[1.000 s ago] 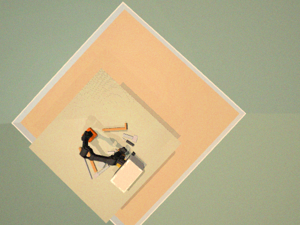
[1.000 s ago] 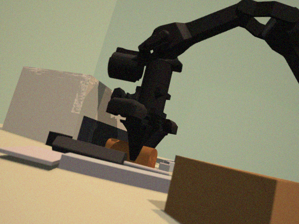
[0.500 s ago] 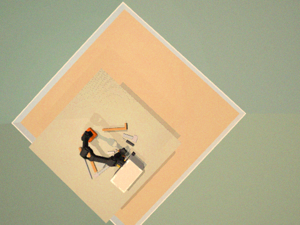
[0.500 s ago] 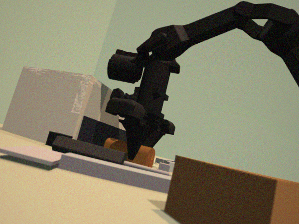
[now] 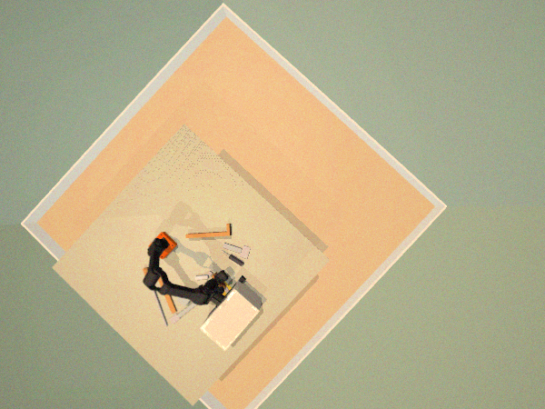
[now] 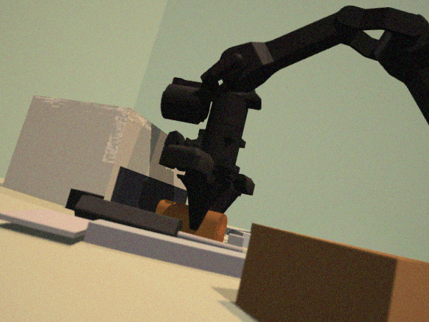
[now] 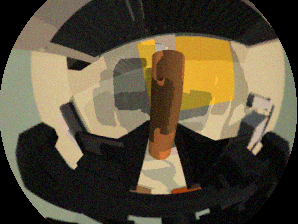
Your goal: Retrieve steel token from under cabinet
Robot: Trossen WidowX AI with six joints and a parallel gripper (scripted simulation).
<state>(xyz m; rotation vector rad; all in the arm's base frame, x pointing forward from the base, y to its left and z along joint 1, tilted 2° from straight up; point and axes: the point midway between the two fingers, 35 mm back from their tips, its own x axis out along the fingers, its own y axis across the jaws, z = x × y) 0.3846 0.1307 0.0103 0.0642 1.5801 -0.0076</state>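
My gripper tip is now 15 cm to the right of the dark screwdriver and 5 cm past it. From my gripper tip the other things lie so: token: 24 cm ahead, 4 cm to the right; then orange stick: 32 cm to the right, 14 cm behind.
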